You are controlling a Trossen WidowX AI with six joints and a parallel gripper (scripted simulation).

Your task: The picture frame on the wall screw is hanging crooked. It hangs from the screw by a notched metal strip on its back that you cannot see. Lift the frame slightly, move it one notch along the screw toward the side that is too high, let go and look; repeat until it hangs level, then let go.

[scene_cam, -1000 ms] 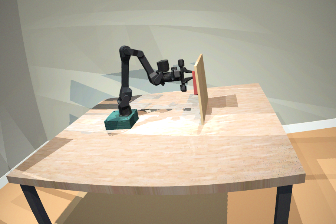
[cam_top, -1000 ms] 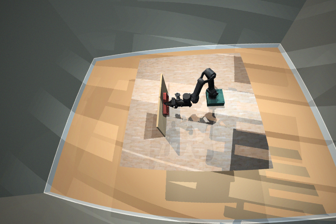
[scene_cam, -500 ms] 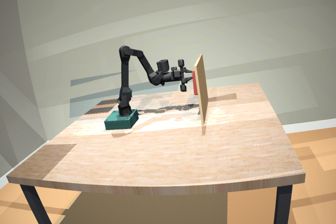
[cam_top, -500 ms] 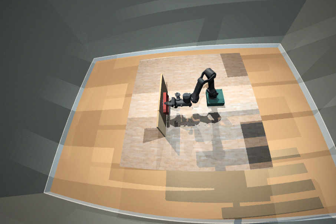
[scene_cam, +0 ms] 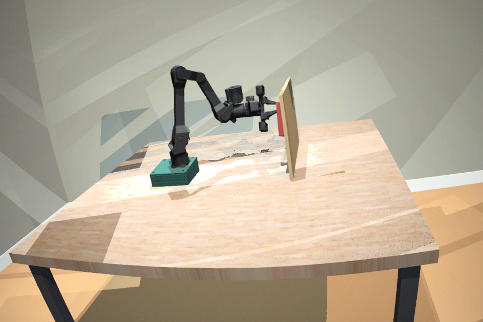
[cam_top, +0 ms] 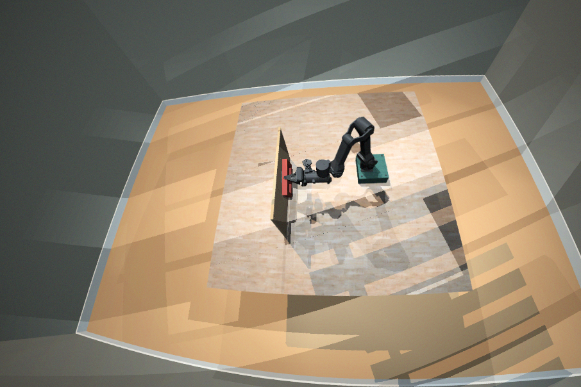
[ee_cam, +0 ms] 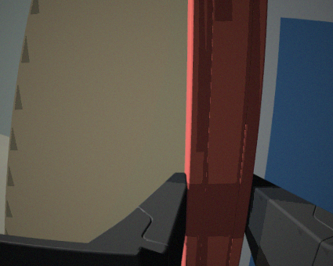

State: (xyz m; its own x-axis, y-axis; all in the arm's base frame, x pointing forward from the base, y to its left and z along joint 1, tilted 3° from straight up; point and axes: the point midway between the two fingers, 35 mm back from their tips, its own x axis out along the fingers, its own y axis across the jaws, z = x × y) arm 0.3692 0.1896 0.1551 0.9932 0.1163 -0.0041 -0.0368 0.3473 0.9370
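My gripper tip is 5 cm above the picture frame, 2 cm to the left of it and 1 cm short of it. The rest, counted from my gripper tip: wall panel 7 cm below, 2 cm ahead.
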